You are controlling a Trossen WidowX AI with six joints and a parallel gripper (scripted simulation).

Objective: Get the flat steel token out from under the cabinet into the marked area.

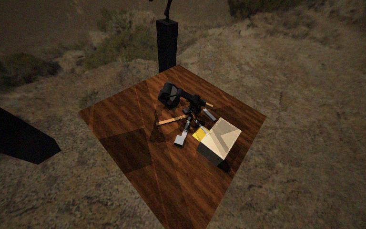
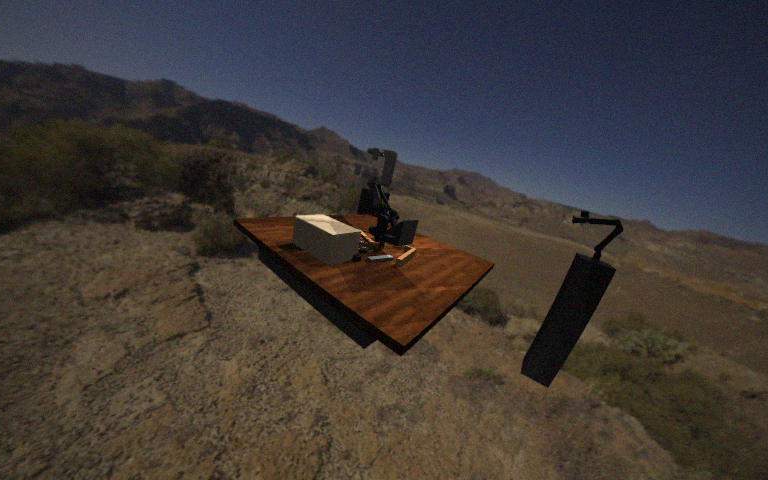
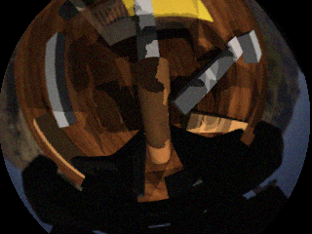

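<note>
The grey scraper lies 80 mm ahead of my gripper tip and 160 mm to the right of it. The rest, counted from my gripper tip: wooden stick: 70 mm behind, 180 mm to the right; grey block: 110 mm ahead, 290 mm to the right, 10 mm above; grey bar: 140 mm ahead, 130 mm to the left.
</note>
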